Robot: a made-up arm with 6 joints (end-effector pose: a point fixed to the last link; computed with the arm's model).
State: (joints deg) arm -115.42 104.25 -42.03 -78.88 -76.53 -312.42
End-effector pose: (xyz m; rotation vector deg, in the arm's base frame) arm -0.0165 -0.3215 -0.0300 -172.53 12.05 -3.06
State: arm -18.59 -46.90 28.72 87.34 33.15 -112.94
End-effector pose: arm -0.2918 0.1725 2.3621 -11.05 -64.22 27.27
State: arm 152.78 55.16 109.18 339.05 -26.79 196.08
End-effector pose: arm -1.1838 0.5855 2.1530 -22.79 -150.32 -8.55
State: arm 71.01 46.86 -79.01 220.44 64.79 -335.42
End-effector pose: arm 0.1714 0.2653 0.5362 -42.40 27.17 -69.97
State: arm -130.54 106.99 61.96 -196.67 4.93 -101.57
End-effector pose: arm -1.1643 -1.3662 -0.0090 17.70 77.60 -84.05
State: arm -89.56 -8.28 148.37 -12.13 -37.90 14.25
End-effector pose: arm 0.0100 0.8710 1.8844 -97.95 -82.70 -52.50
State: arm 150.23 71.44 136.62 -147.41 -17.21 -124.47
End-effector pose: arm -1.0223 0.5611 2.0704 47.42 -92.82 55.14
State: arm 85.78 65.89 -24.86 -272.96 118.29 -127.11
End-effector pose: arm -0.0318 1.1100 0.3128 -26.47 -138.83 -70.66
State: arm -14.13 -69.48 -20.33 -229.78 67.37 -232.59
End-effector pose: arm -0.0073 0.0956 1.8694 78.96 26.73 21.26
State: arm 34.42 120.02 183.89 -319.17 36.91 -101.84
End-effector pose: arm 0.8713 0.6585 1.4072 55.29 -59.37 95.28
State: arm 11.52 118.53 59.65 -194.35 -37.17 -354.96
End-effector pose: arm 1.5995 0.3063 -0.2745 -174.18 -2.48 34.43
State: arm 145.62 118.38 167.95 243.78 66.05 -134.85
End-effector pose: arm -1.0896 0.8736 1.2340 -60.21 -64.16 71.94
